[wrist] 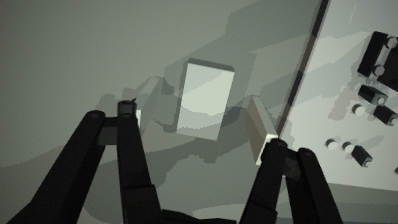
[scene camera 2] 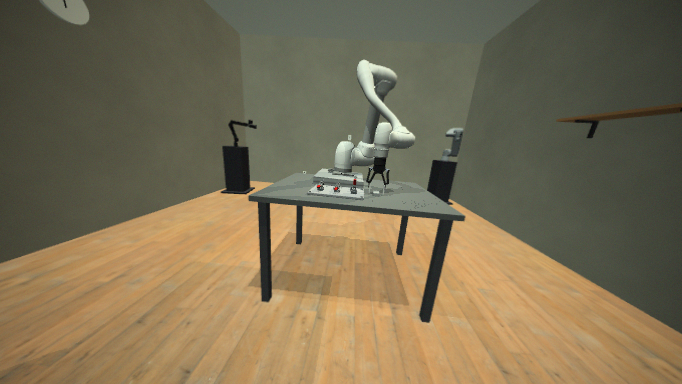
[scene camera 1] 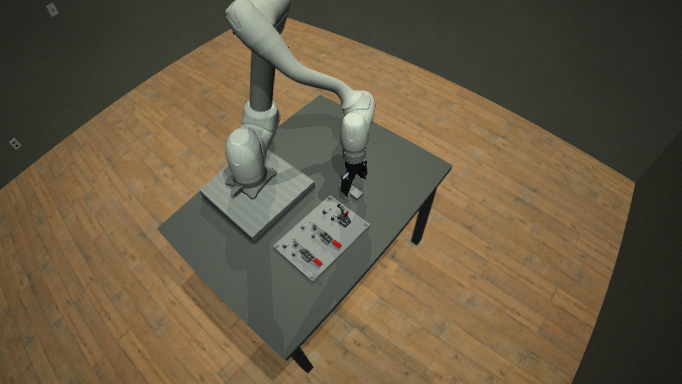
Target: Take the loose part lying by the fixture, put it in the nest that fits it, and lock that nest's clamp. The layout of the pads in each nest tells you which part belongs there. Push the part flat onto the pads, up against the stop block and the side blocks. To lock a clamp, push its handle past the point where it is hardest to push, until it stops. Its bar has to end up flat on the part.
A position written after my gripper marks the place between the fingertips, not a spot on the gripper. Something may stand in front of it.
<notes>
I see my gripper [wrist: 203, 100], a loose part [wrist: 207, 85] and a fixture plate [wrist: 319, 107].
</notes>
